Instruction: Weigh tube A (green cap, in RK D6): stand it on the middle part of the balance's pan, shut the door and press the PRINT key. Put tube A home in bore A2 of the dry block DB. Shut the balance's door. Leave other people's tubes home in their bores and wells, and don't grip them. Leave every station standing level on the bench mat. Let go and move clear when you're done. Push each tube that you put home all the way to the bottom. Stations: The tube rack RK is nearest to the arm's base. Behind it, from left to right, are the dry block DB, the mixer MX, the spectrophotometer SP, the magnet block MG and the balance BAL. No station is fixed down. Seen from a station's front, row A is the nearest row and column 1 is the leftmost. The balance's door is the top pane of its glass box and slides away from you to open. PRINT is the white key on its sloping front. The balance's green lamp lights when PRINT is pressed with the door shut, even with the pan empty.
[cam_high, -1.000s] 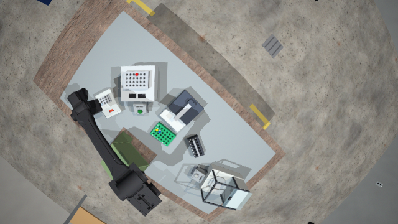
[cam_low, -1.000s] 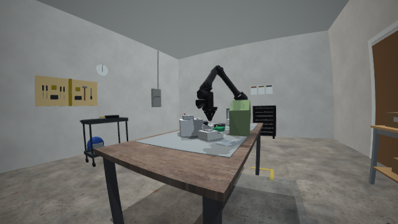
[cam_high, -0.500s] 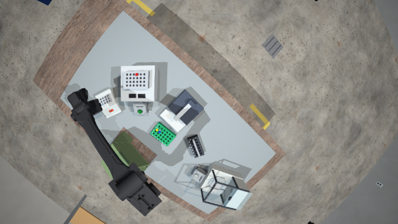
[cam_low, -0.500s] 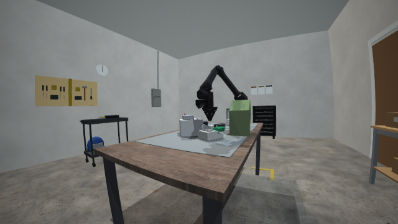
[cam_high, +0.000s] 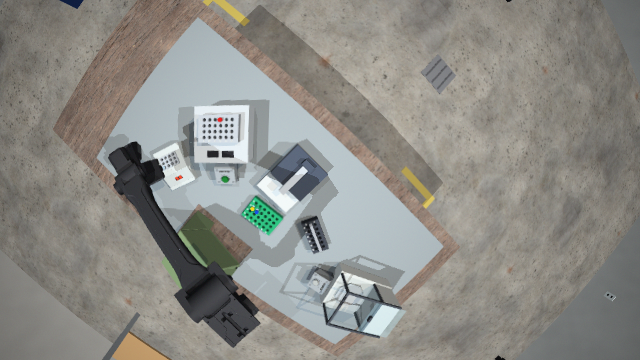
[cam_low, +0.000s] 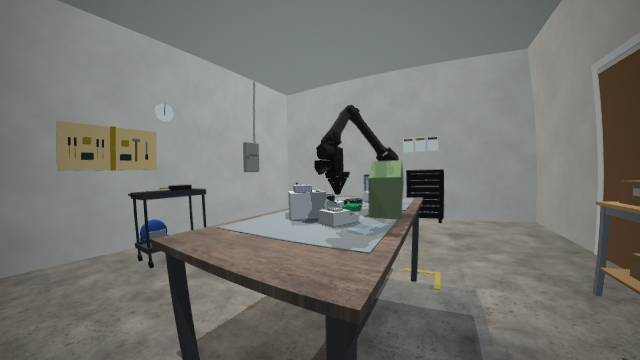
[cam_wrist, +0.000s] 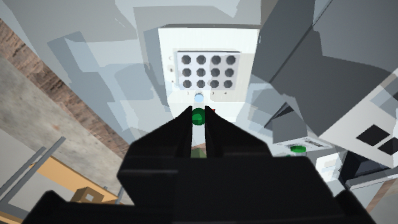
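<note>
My hand is 20 mm above the green-capped tube. Round my hand: red-capped tube (270 mm ahead, 60 mm to the right, 20 mm above); dry block DB (110 mm below, 20 mm to the right, 10 mm ahead); green tube rack RK (380 mm to the right, 120 mm below, 100 mm ahead).
</note>
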